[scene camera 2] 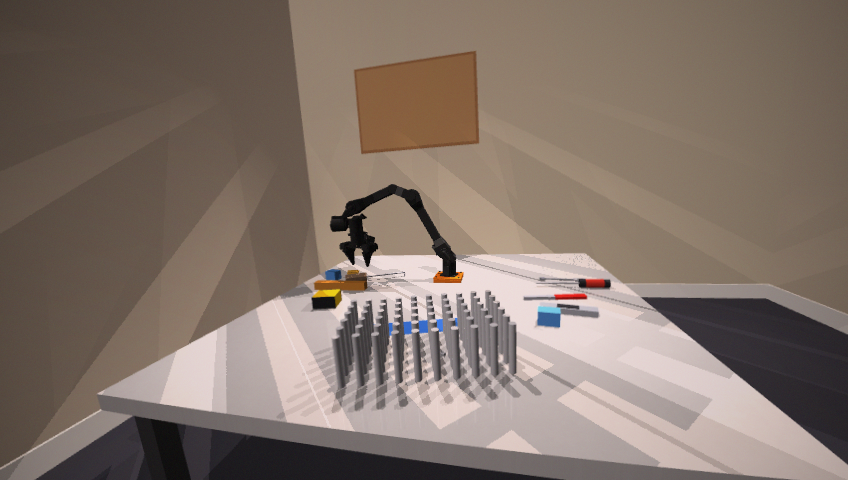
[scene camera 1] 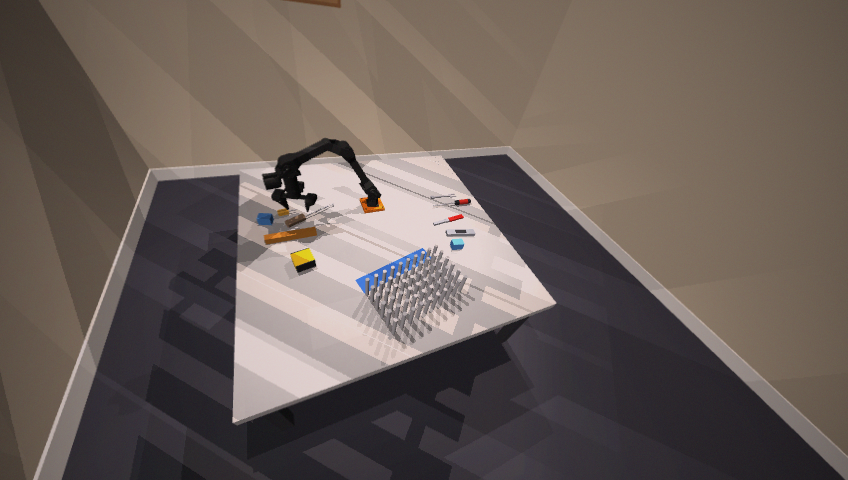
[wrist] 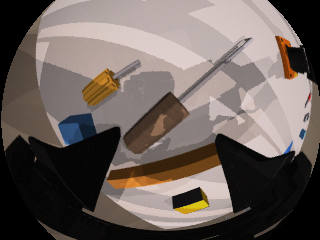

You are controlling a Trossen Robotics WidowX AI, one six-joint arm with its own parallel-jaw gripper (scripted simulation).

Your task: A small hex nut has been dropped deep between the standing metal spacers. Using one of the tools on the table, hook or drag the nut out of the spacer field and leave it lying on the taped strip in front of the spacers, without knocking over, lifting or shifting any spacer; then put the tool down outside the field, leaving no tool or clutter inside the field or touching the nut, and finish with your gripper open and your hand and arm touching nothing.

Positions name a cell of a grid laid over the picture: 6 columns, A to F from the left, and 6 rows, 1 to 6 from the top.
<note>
My gripper (scene camera 2: C4) is open and holds nothing. Also in view: a short orange-handled tool (wrist: B3) and an orange bar (wrist: D5).
My gripper shows as well in the wrist view (wrist: D4).
</note>
